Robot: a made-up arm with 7 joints. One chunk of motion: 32 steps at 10 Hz.
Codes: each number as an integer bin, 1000 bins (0 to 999) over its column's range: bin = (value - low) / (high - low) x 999, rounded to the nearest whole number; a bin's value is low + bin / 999 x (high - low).
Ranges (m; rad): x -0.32..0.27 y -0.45..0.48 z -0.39..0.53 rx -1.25..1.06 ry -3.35..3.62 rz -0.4..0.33
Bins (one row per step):
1: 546 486 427 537 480 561
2: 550 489 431 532 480 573
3: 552 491 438 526 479 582
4: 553 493 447 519 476 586
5: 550 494 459 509 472 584
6: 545 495 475 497 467 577
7: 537 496 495 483 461 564
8: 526 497 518 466 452 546
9: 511 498 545 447 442 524
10: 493 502 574 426 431 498
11: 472 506 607 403 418 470
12: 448 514 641 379 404 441
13: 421 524 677 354 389 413
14: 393 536 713 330 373 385
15: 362 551 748 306 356 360
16: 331 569 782 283 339 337
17: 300 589 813 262 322 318
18: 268 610 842 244 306 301
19: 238 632 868 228 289 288
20: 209 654 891 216 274 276
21: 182 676 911 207 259 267
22: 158 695 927 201 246 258
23: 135 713 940 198 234 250
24: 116 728 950 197 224 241
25: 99 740 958 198 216 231
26: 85 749 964 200 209 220
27: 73 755 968 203 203 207
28: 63 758 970 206 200 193
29: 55 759 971 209 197 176
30: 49 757 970 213 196 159
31: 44 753 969 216 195 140
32: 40 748 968 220 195 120
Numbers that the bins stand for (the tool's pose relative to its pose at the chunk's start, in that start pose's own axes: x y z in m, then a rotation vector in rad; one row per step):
1: 0.0025 0.0024 0.0032 -0.0083 -0.0011 0.0099
2: 0.0048 0.0052 0.0069 -0.0198 -0.0011 0.0187
3: 0.0060 0.0071 0.0134 -0.0337 -0.0080 0.0253
4: 0.0066 0.0089 0.0217 -0.0499 -0.0290 0.0282
5: 0.0048 0.0099 0.0327 -0.0730 -0.0569 0.0267
6: 0.0019 0.0108 0.0474 -0.1008 -0.0918 0.0216
7: -0.0029 0.0117 0.0659 -0.1332 -0.1336 0.0121
8: -0.0093 0.0127 0.0870 -0.1725 -0.1964 -0.0010
9: -0.0182 0.0136 0.1119 -0.2164 -0.2662 -0.0171
10: -0.0288 0.0173 0.1386 -0.2650 -0.3429 -0.0361
11: -0.0412 0.0211 0.1690 -0.3181 -0.4336 -0.0566
12: -0.0554 0.0285 0.2003 -0.3736 -0.5313 -0.0777
13: -0.0714 0.0378 0.2335 -0.4314 -0.6360 -0.0982
14: -0.0879 0.0490 0.2666 -0.4869 -0.7476 -0.1187
15: -0.1062 0.0629 0.2988 -0.5424 -0.8662 -0.1369
16: -0.1245 0.0797 0.3302 -0.5956 -0.9848 -0.1537
17: -0.1428 0.0983 0.3587 -0.6442 -1.1034 -0.1676
18: -0.1617 0.1179 0.3854 -0.6858 -1.2150 -0.1801
19: -0.1794 0.1383 0.4094 -0.7228 -1.3337 -0.1895
20: -0.1966 0.1588 0.4305 -0.7505 -1.4383 -0.1983
21: -0.2125 0.1793 0.4490 -0.7714 -1.5430 -0.2049
22: -0.2267 0.1970 0.4637 -0.7852 -1.6337 -0.2115
23: -0.2403 0.2138 0.4757 -0.7922 -1.7174 -0.2173
24: -0.2515 0.2277 0.4849 -0.7945 -1.7872 -0.2239
25: -0.2615 0.2389 0.4922 -0.7922 -1.8430 -0.2312
26: -0.2698 0.2473 0.4978 -0.7875 -1.8918 -0.2392
27: -0.2769 0.2529 0.5015 -0.7806 -1.9337 -0.2487
28: -0.2828 0.2556 0.5033 -0.7737 -1.9546 -0.2590
29: -0.2875 0.2566 0.5042 -0.7667 -1.9755 -0.2714
30: -0.2911 0.2547 0.5033 -0.7575 -1.9825 -0.2838
31: -0.2940 0.2510 0.5024 -0.7505 -1.9895 -0.2977
32: -0.2964 0.2463 0.5015 -0.7413 -1.9895 -0.3123

